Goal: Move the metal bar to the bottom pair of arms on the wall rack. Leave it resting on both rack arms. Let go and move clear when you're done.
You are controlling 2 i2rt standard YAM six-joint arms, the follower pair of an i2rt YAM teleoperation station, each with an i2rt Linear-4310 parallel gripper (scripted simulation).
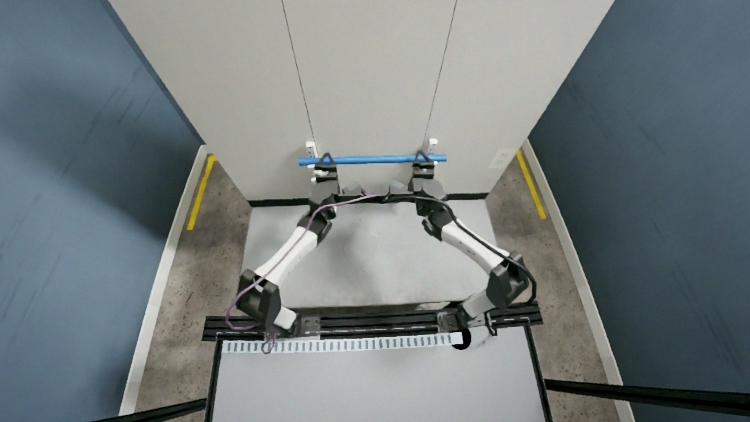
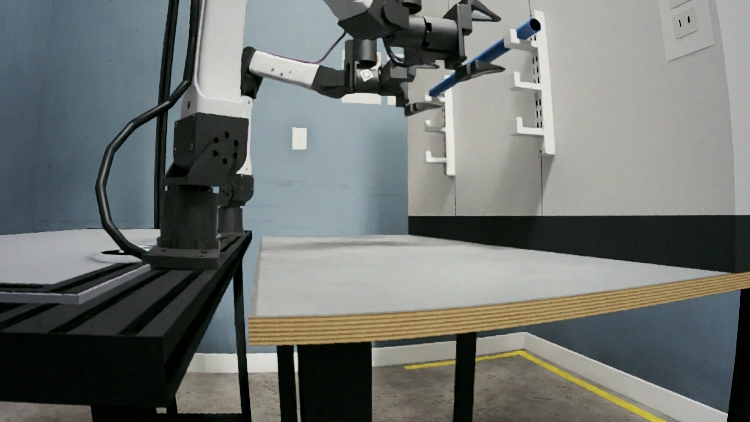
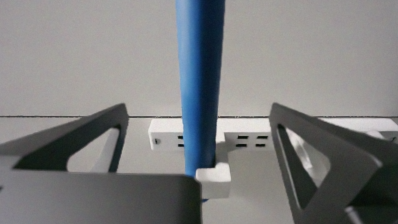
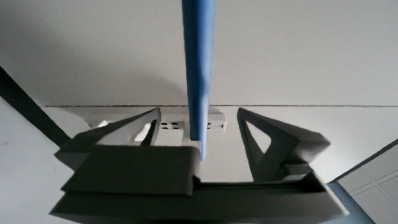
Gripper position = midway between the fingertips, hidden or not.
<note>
I see my left gripper (image 3: pixel 198 110), my right gripper (image 2: pixel 502 44), a blue metal bar (image 2: pixel 496 50), a rack upright (image 4: pixel 169 122) and a wall (image 3: pixel 65 65).
My right gripper is seen too in image 4 (image 4: pixel 199 111). The wall shows as well in image 4 (image 4: pixel 257 60).
</note>
